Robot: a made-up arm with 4 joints.
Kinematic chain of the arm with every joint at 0, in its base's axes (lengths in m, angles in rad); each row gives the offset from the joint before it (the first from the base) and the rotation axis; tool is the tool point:
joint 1: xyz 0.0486 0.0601 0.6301 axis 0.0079 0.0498 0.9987
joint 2: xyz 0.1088 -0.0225 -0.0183 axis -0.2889 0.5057 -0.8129
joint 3: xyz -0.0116 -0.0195 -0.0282 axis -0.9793 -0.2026 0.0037
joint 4: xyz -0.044 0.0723 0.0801 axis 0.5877 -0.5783 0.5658
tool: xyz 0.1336 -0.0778 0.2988
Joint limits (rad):
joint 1: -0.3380..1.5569
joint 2: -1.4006..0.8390
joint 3: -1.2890..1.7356
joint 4: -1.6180..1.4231
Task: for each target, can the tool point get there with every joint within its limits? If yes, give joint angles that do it. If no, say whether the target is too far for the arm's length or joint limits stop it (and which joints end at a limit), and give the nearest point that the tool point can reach.
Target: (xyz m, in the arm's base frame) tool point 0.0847 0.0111 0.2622
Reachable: no: joint limits stop it (at a limit: joint 1, joint 2, joint 3) | nearest point 0.0205 -0.1792 0.5485 | short by 0.350 m
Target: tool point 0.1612 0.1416 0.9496
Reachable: yes | joints 0.7640 0.3352 0.3490 0.9859
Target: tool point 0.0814 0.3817 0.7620
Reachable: yes | joints 0.6007 -0.2498 1.0642 -1.1413
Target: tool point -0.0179 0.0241 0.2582
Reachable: no: joint limits stop it (at a limit: joint 2, joint 3) | nearest point -0.1862 -0.0089 0.5349 | short by 0.326 m
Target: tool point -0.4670 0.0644 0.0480
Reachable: no: too far | nearest point -0.2456 0.3057 0.4638 | short by 0.529 m
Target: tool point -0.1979 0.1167 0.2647
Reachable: no: joint limits stop it (at a limit: joint 2, joint 3) | nearest point -0.1893 0.1277 0.5265 | short by 0.262 m
